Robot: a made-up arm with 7 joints. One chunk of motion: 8 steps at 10 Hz.
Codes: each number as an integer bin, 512 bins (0 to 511) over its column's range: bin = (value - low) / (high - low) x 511, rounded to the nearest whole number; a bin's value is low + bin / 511 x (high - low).
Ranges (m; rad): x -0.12..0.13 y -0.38..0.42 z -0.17..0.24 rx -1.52..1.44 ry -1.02..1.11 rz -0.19..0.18
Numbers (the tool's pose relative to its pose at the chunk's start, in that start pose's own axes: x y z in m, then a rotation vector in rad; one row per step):
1: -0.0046 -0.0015 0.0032 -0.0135 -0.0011 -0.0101
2: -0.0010 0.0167 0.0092 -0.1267 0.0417 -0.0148
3: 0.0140 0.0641 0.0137 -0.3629 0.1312 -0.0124
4: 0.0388 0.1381 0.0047 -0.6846 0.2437 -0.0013
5: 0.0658 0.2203 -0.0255 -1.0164 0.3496 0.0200
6: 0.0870 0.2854 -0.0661 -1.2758 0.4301 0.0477
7: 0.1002 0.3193 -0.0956 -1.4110 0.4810 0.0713
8: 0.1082 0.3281 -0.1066 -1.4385 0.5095 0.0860
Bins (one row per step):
1: 236 242 216 260 244 248
2: 243 253 223 241 255 242
3: 274 284 229 200 276 245
4: 325 331 218 144 303 261
5: 380 383 180 87 329 290
6: 423 425 129 42 348 328
7: 450 447 93 19 360 361
8: 466 452 79 14 367 381

